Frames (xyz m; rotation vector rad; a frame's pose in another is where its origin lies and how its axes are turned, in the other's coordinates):
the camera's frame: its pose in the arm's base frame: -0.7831 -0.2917 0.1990 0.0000 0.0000 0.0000
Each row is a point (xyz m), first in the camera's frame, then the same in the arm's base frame.
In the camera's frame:
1: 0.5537 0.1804 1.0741
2: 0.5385 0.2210 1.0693
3: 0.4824 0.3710 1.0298
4: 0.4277 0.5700 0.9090
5: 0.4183 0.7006 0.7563
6: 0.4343 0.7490 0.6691
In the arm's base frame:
1: -0.2294 -0.1113 1.2731
2: -0.2446 -0.0707 1.2683
3: -0.3007 0.0793 1.2288
4: -0.3554 0.2783 1.1080
5: -0.3648 0.4089 0.9553
6: -0.3488 0.4573 0.8681

